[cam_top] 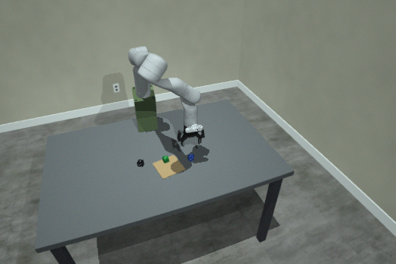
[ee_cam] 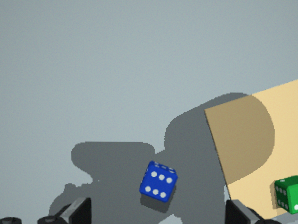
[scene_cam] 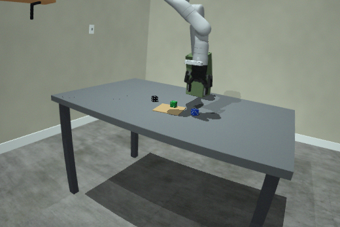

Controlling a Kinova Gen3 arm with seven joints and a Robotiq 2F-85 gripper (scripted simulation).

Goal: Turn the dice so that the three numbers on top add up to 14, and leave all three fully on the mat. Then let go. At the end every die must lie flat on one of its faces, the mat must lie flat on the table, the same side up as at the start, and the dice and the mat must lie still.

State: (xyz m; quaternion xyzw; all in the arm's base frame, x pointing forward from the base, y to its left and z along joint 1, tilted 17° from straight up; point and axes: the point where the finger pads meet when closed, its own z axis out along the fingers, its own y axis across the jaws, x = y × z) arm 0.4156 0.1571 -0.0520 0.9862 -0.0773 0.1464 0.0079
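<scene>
Right now my hand is 100 mm above the blue die. Round my hand: tan mat (140 mm to the right, 120 mm below); then black die (70 mm behind, 280 mm to the right, 100 mm below); then green die (40 mm behind, 140 mm to the right, 100 mm below).
</scene>
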